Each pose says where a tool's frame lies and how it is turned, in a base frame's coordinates. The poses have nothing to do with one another.
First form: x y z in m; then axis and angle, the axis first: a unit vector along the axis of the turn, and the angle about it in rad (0 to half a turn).
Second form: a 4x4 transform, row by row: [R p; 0 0 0 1], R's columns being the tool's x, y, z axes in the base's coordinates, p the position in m. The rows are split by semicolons. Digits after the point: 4 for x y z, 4 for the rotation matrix.
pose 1, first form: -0.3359 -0.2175 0.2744 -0.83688 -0.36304 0.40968 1.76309
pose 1, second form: 0.6431 -0.0402 -0.7647 -0.3359; 0.7640 -0.0341 0.6443 -0.2175; -0.0520 -0.9986 0.0088 0.2744; 0 0 0 1
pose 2, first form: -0.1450 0.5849 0.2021 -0.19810 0.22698 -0.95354 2.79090
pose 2, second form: -0.8630 0.2404 0.4443 -0.1450; -0.4148 -0.8392 -0.3516 0.5849; 0.2883 -0.4878 0.8240 0.2021; 0 0 0 1
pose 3, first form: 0.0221 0.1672 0.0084 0.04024 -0.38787 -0.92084 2.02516
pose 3, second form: -0.4366 0.8050 -0.4018 0.0221; -0.8499 -0.2224 0.4778 0.1672; 0.2952 0.5501 0.7812 0.0084; 0 0 0 1
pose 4, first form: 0.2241 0.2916 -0.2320 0.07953 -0.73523 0.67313 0.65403
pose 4, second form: 0.7949 -0.4216 -0.4363 0.2241; 0.3975 0.9052 -0.1505 0.2916; 0.4584 -0.0537 0.8871 -0.2320; 0 0 0 1
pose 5, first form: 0.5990 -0.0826 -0.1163 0.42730 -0.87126 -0.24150 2.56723
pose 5, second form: -0.5037 -0.5536 -0.6632 0.5990; -0.8160 0.5568 0.1549 -0.0826; 0.2835 0.6192 -0.7323 -0.1163; 0 0 0 1
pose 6, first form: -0.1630 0.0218 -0.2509 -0.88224 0.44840 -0.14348 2.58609
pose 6, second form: 0.5900 -0.6560 0.4706 -0.1630; -0.8074 -0.4777 0.3463 0.0218; -0.0023 -0.5843 -0.8116 -0.2509; 0 0 0 1
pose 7, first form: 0.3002 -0.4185 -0.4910 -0.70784 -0.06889 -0.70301 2.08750
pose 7, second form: 0.2545 0.6841 0.6835 0.3002; -0.5384 -0.4869 0.6878 -0.4185; 0.8033 -0.5431 0.2444 -0.4910; 0 0 0 1
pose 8, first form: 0.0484 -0.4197 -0.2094 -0.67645 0.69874 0.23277 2.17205
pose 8, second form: 0.1507 -0.9320 0.3297 0.0484; -0.5481 0.1987 0.8125 -0.4197; -0.8227 -0.3032 -0.4808 -0.2094; 0 0 0 1
